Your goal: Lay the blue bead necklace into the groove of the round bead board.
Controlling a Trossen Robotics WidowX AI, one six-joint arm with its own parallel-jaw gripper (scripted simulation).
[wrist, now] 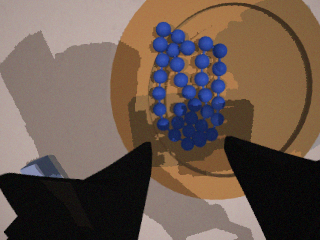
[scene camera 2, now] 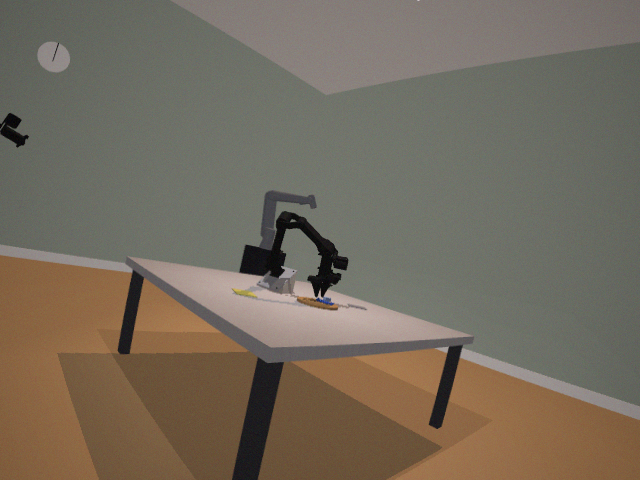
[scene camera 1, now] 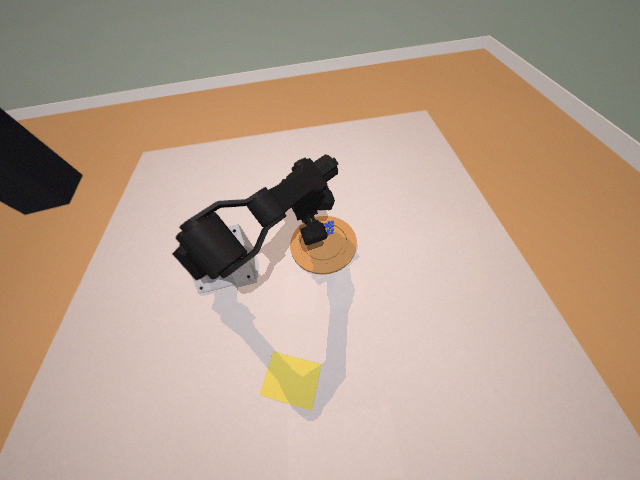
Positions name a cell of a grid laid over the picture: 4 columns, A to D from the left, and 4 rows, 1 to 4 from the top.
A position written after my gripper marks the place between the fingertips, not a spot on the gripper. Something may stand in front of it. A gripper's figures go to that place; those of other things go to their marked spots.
Scene:
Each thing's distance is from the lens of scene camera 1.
my gripper (scene camera 1: B2): 0.70 m
yellow square patch (scene camera 1: B4): 0.61 m

